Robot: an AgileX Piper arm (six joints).
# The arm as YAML. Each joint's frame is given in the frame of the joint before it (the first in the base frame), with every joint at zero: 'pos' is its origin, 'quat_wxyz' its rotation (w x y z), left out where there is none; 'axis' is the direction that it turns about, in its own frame. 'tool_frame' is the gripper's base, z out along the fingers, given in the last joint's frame.
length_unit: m
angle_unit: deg
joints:
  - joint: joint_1
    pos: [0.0, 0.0, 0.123]
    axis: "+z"
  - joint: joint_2
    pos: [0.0, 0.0, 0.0]
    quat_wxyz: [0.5, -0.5, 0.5, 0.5]
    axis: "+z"
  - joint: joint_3
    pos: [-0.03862, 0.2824, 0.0]
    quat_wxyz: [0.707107, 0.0, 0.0, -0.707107]
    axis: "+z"
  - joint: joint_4
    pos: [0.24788, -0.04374, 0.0]
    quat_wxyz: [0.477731, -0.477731, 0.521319, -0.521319]
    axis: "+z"
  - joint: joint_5
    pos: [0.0, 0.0, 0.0]
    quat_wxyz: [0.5, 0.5, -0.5, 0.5]
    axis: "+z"
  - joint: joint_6
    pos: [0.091, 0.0, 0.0]
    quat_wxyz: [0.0, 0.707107, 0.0, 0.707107]
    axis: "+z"
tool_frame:
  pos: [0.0, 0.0, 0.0]
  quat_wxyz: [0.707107, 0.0, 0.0, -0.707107]
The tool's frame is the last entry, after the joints.
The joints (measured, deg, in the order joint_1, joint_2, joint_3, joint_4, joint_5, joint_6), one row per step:
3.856 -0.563 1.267 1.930 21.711 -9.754
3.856 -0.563 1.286 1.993 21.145 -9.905
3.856 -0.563 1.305 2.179 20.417 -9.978
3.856 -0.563 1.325 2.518 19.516 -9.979
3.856 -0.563 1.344 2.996 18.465 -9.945
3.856 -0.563 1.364 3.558 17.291 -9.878
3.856 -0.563 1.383 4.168 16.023 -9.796
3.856 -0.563 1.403 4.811 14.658 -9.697
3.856 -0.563 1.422 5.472 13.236 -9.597
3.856 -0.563 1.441 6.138 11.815 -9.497
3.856 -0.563 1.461 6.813 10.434 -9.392
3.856 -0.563 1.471 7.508 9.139 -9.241
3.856 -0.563 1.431 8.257 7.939 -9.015
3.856 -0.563 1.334 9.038 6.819 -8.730
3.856 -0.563 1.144 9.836 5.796 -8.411
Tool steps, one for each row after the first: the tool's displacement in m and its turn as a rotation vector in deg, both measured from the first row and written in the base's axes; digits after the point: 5 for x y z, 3 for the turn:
0.00027 0.00003 0.00075 -0.043 -0.553 0.030
0.00060 0.00011 0.00175 0.122 -1.253 0.037
0.00098 0.00027 0.00302 0.520 -2.108 0.022
0.00140 0.00047 0.00453 1.100 -3.102 -0.008
0.00183 0.00067 0.00623 1.806 -4.208 -0.058
0.00226 0.00085 0.00810 2.581 -5.404 -0.126
0.00268 0.00098 0.01013 3.413 -6.690 -0.215
0.00307 0.00106 0.01225 4.269 -8.032 -0.322
0.00340 0.00109 0.01439 5.130 -9.371 -0.442
0.00368 0.00107 0.01645 6.003 -10.667 -0.576
0.00390 0.00102 0.01845 6.935 -11.881 -0.726
0.00402 0.00094 0.02059 7.992 -13.037 -0.894
0.00407 0.00084 0.02295 9.138 -14.162 -1.073
0.00401 0.00071 0.02570 10.337 -15.276 -1.251

